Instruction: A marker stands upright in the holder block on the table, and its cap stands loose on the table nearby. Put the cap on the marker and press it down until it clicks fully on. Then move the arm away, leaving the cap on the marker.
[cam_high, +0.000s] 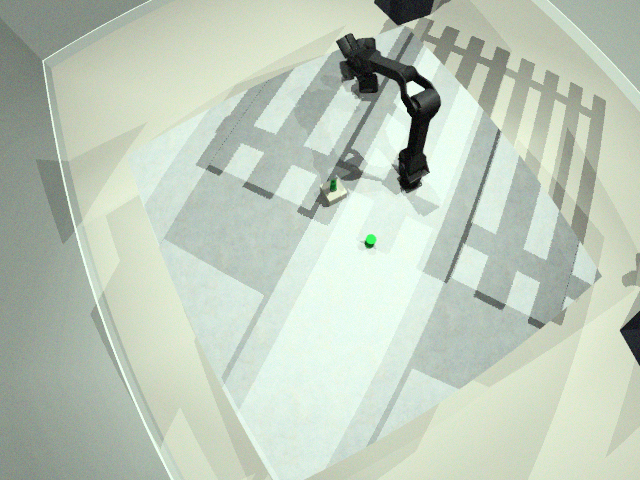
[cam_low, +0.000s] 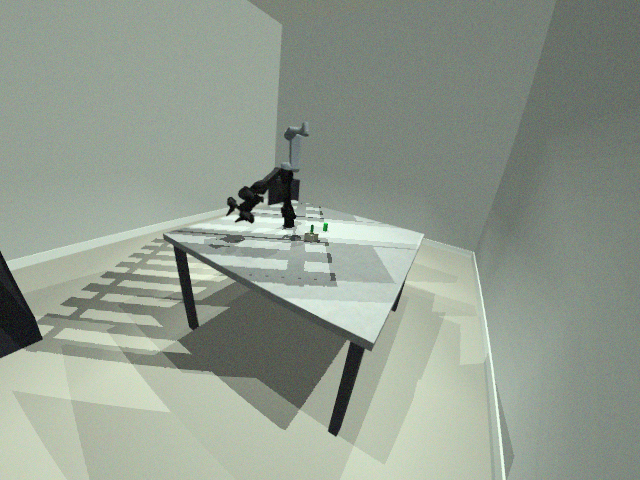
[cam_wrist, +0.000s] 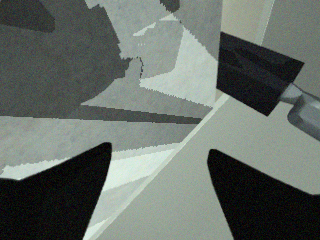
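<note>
The green cap is 53 cm to the left of my gripper tip, 34 cm ahead of it and 9 cm below it. The rest, counted from my gripper tip: holder block 35 cm ahead, 32 cm to the left, 10 cm below.
</note>
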